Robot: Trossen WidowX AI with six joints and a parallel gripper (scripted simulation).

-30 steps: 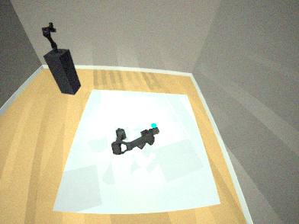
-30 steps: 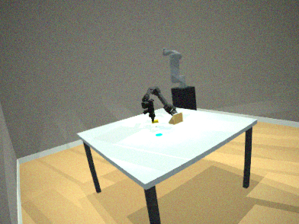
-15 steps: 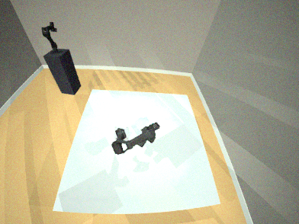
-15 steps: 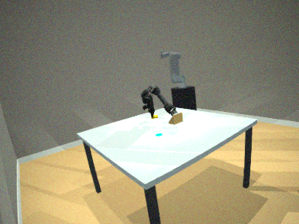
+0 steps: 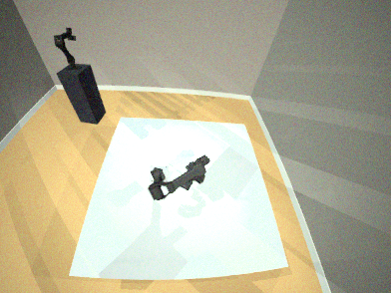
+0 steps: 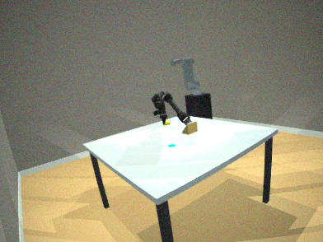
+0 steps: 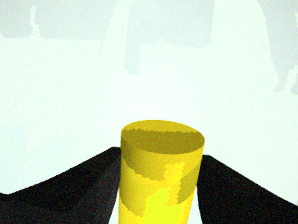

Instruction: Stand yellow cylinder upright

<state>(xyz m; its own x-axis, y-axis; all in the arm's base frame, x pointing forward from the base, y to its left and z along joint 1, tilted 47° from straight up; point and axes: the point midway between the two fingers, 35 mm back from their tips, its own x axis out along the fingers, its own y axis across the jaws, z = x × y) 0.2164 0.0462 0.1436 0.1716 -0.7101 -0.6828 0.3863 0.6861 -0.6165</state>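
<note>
The yellow tall cylinder lies 2 cm behind my gripper tip and 1 cm to the left of it. Round my gripper tip: cyan circle 8 cm ahead, 24 cm to the left, 13 cm below.
</note>
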